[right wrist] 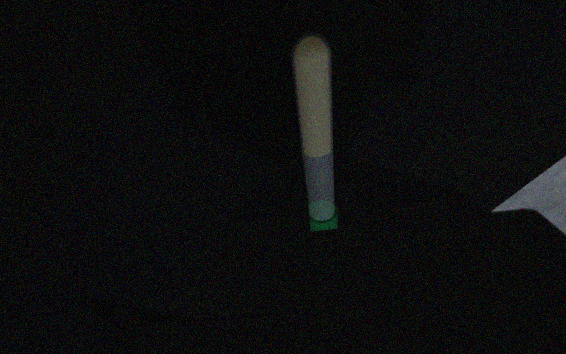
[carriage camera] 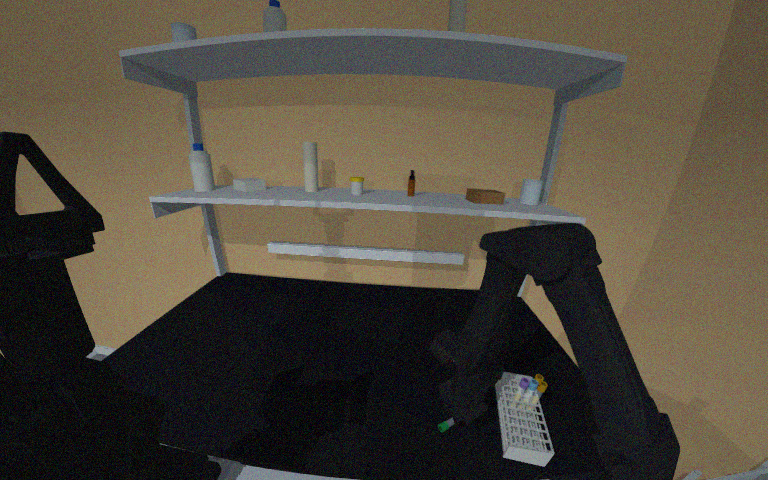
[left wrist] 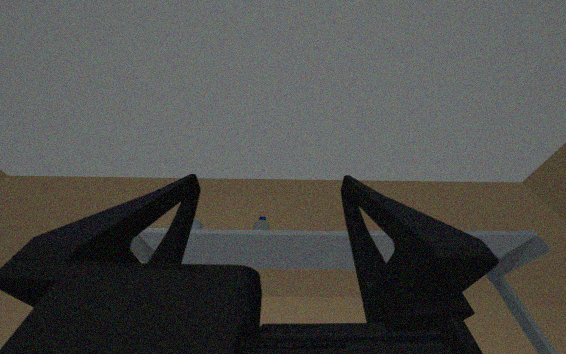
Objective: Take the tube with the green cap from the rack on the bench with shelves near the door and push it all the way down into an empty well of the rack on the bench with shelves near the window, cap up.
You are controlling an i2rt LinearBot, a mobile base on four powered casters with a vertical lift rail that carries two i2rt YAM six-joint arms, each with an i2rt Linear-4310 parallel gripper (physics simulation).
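Observation:
The green-capped tube (carriage camera: 448,423) (right wrist: 318,125) is near the front right of the bench in the carriage view, its cap pointing left and downward, away from my right gripper (carriage camera: 459,417). That gripper is shut on the tube; its fingertips are lost in the dark in the right wrist view, where the tube's yellow-filled body and cap show. I cannot tell whether the tube touches the bench. A white rack (carriage camera: 526,454) stands to the right of the gripper, with purple, blue and orange-yellow capped tubes at its far end and empty wells nearer. My left gripper (left wrist: 270,182) is open and empty, raised high.
The black bench top (carriage camera: 317,316) has a lower shelf (carriage camera: 362,203) above its back, bearing a bottle, boxes, a tall cylinder, a yellow-lidded jar and a brown bottle. An upper shelf (carriage camera: 373,53) (left wrist: 300,250) is above it. I cannot tell which bench this is.

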